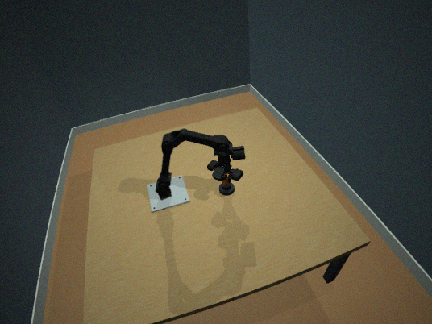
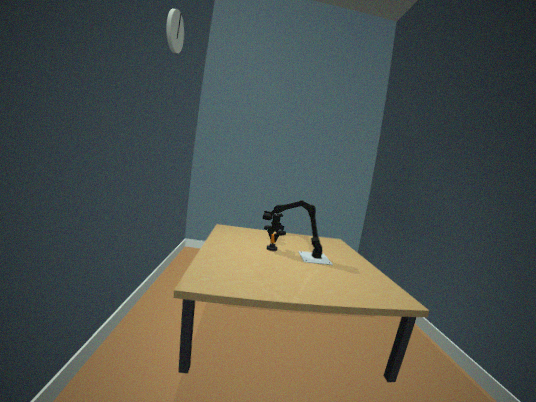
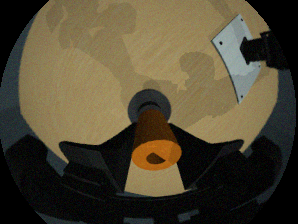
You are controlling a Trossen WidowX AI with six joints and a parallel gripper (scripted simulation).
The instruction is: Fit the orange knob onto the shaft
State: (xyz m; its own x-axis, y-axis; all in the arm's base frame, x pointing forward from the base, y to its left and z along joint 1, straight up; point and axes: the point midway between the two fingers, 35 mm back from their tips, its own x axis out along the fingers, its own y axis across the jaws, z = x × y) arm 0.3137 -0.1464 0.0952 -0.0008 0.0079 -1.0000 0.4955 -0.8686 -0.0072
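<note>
The dark round pedestal is 40 mm below my gripper tip. Round my gripper tip: orange knob 20 mm above.
</note>
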